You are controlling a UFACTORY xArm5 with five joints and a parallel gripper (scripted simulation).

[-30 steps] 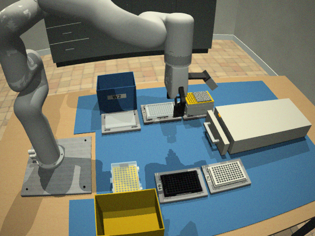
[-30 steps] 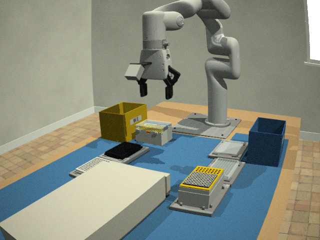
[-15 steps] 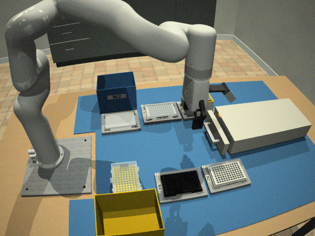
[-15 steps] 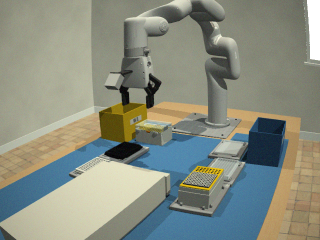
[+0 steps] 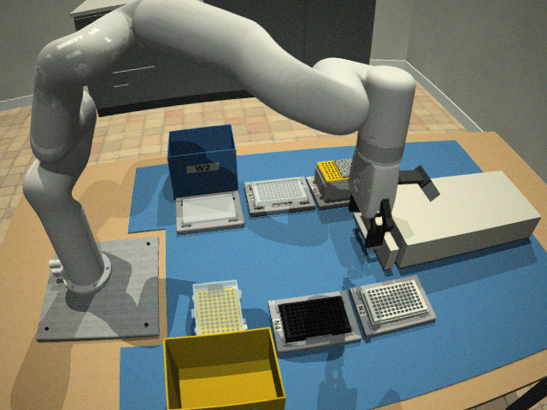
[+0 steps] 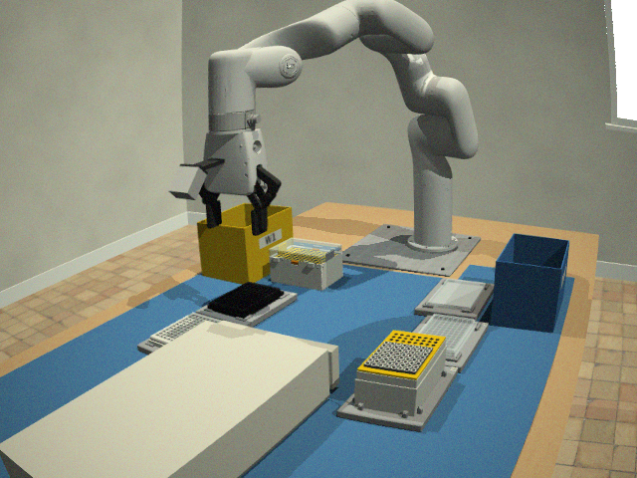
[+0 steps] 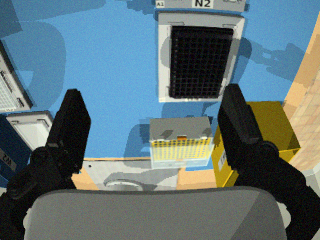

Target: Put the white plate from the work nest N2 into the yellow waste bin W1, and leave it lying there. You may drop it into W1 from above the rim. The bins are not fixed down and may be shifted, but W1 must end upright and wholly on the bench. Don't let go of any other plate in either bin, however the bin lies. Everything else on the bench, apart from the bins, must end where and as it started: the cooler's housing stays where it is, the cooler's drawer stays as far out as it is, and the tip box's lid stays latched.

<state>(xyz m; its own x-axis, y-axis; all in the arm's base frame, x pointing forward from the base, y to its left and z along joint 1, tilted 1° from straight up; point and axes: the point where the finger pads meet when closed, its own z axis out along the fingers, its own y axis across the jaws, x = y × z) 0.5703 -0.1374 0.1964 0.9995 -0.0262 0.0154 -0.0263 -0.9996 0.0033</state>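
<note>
My gripper is now 80 mm short of the white plate, 70 mm to the left of it and 170 mm above it. Also, from my hand: drawer: 220 mm ahead, 120 mm to the left, 170 mm below; black plate: 100 mm behind, 70 mm to the right, 170 mm below; grey nest N2: 80 mm ahead, 70 mm to the right, 190 mm below.
</note>
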